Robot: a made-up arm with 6 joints.
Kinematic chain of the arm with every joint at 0, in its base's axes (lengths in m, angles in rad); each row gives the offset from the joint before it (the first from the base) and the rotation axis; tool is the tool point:
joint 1: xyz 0 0 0.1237 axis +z
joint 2: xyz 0 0 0 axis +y
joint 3: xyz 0 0 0.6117 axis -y
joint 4: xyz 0 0 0 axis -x
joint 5: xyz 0.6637 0 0 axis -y
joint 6: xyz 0 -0.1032 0 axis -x
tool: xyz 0 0 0
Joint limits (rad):
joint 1: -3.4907..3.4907
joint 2: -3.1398..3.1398
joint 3: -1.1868..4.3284
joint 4: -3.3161..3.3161
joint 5: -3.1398..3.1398
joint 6: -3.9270..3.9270
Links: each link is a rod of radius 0.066 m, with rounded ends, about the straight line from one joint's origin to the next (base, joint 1, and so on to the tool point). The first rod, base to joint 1, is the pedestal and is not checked.
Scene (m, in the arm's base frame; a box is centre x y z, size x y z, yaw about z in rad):
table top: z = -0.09
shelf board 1: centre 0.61 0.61 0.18 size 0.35 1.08 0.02 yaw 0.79
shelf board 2: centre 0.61 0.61 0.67 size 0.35 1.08 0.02 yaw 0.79
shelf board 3: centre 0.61 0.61 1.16 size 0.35 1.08 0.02 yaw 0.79
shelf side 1: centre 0.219 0.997 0.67 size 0.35 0.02 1 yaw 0.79
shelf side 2: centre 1.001 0.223 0.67 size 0.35 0.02 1 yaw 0.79
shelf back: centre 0.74 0.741 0.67 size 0.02 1.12 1 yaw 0.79
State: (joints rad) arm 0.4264 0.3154 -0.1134 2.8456 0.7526 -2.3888
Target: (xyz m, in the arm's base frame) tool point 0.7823 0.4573 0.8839
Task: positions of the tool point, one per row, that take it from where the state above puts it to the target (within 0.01 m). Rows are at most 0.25 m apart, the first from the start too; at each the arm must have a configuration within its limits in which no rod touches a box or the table.
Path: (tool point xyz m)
1: 0.6039 0.3158 0.4701
2: 0.4992 0.2276 0.4566
3: 0.5416 0.2135 0.6673
4: 0.5117 0.1842 0.8839
5: 0.6155 0.2579 0.9115
6: 0.7083 0.3504 0.9113
7: 0.7823 0.4573 0.8839

